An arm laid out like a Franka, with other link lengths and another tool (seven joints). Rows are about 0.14 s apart.
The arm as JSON. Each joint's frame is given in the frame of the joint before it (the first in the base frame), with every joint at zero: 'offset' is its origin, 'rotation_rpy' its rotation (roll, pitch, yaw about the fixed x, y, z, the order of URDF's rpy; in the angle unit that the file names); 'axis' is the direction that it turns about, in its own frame. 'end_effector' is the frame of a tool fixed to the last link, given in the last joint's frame.
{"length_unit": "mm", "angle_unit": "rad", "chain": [
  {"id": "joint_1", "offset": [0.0, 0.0, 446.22], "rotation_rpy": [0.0, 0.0, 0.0], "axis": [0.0, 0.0, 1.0]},
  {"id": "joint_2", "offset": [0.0, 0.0, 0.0], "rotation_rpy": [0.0, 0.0, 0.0], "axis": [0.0, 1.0, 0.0]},
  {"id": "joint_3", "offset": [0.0, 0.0, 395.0], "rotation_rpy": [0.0, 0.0, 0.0], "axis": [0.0, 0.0, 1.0]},
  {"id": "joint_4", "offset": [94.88, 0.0, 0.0], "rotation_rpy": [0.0, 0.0, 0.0], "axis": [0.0, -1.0, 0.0]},
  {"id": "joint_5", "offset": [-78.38, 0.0, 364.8], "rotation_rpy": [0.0, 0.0, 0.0], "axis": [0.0, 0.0, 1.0]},
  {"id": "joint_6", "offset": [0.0, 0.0, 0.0], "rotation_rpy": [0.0, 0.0, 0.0], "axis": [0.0, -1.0, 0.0]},
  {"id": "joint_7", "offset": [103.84, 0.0, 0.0], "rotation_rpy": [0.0, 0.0, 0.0], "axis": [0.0, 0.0, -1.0]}
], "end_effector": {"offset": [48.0, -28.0, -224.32], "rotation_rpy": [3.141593, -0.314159, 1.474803]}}
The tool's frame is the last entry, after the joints.
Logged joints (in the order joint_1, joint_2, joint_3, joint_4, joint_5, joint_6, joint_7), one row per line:
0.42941 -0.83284 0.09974 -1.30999 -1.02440 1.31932 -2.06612
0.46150 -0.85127 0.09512 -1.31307 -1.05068 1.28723 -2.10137
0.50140 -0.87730 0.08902 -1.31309 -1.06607 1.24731 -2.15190
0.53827 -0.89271 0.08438 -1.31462 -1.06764 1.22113 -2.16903
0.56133 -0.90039 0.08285 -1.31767 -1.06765 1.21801 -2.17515
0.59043 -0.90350 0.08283 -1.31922 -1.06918 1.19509 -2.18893
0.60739 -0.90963 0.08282 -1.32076 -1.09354 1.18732 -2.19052
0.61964 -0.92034 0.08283 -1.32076 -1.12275 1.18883 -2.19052
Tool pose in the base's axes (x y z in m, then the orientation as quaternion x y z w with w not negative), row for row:
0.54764 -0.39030 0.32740 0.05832 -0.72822 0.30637 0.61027
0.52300 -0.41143 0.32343 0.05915 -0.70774 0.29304 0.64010
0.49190 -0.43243 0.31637 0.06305 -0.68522 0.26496 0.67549
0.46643 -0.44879 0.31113 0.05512 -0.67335 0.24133 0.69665
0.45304 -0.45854 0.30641 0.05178 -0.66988 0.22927 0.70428
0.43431 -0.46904 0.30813 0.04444 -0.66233 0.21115 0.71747
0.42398 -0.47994 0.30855 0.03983 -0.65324 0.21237 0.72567
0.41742 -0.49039 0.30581 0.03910 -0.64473 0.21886 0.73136
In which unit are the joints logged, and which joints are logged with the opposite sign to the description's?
The joints are logged in radians. Opposite sign: joint_1, joint_2.
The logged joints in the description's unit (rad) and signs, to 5 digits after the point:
-0.42941 0.83284 0.09974 -1.30999 -1.02440 1.31932 -2.06612
-0.46150 0.85127 0.09512 -1.31307 -1.05068 1.28723 -2.10137
-0.50140 0.87730 0.08902 -1.31309 -1.06607 1.24731 -2.15190
-0.53827 0.89271 0.08438 -1.31462 -1.06764 1.22113 -2.16903
-0.56133 0.90039 0.08285 -1.31767 -1.06765 1.21801 -2.17515
-0.59043 0.90350 0.08283 -1.31922 -1.06918 1.19509 -2.18893
-0.60739 0.90963 0.08282 -1.32076 -1.09354 1.18732 -2.19052
-0.61964 0.92034 0.08283 -1.32076 -1.12275 1.18883 -2.19052

